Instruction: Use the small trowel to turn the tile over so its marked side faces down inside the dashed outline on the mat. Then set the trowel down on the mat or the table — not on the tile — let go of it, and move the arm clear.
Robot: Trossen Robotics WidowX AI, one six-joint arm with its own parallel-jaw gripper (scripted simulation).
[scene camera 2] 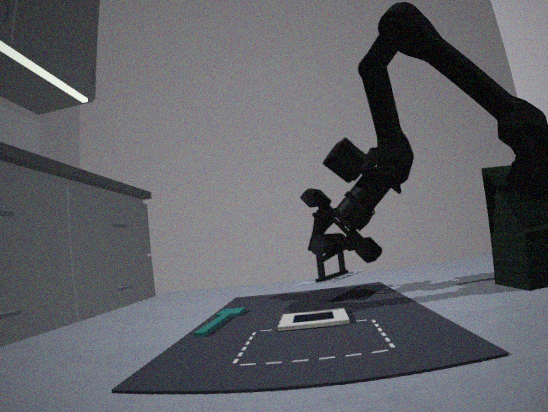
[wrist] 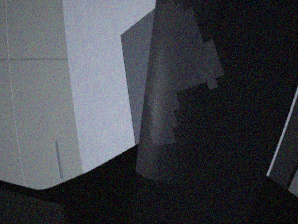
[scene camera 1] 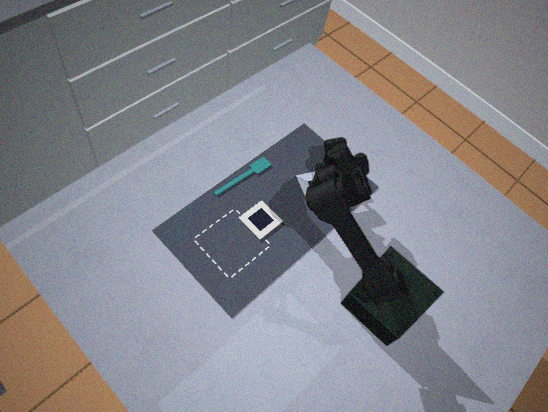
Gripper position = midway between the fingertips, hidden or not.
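Observation:
On scene camera 2 there's a white tile (scene camera 2: 337,316), a dark mat (scene camera 2: 423,339) and my gripper (scene camera 2: 314,256). The wrist view gives me the gripper (wrist: 187,155) and the mat (wrist: 136,41) as well, but the white tile is out of frame in the wrist view. And then scene camera 1 also has the mat (scene camera 1: 231,245).

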